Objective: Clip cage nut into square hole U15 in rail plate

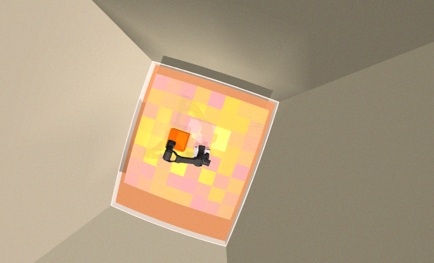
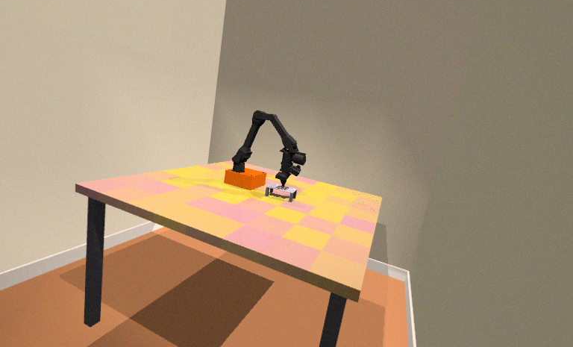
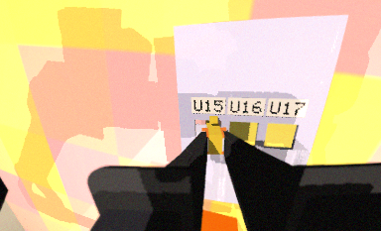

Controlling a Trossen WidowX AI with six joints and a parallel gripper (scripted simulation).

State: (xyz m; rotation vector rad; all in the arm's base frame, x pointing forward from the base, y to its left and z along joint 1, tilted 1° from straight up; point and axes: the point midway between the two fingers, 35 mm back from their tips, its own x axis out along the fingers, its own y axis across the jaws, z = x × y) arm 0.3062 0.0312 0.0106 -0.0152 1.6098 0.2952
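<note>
Now: the cage nut 10 mm below my gripper tip.
</note>
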